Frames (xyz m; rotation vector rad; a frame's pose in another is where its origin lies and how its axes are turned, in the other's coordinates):
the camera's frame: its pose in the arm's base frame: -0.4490 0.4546 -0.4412 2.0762 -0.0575 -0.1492
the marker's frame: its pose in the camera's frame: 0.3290 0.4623 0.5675 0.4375 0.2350 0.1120
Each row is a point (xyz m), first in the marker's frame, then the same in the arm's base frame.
Working: the marker's frame: its pose in the arm's base frame: -0.1870 -0.2970 -0.3385 2.5051 -0.0671 0.1938

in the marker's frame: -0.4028 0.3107 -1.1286
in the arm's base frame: -0.7532 0.1184 0.6811
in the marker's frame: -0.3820 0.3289 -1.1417
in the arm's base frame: -0.7359 0.1113 0.7054
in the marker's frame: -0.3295 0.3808 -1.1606
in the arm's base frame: -0.6912 0.0804 0.7588
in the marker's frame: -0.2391 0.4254 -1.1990
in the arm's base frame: -0.6108 0.0668 0.8294
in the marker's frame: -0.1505 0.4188 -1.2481
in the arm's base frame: -0.5287 0.1008 0.8784
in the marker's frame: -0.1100 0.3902 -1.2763
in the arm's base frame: -0.4895 0.1404 0.8906
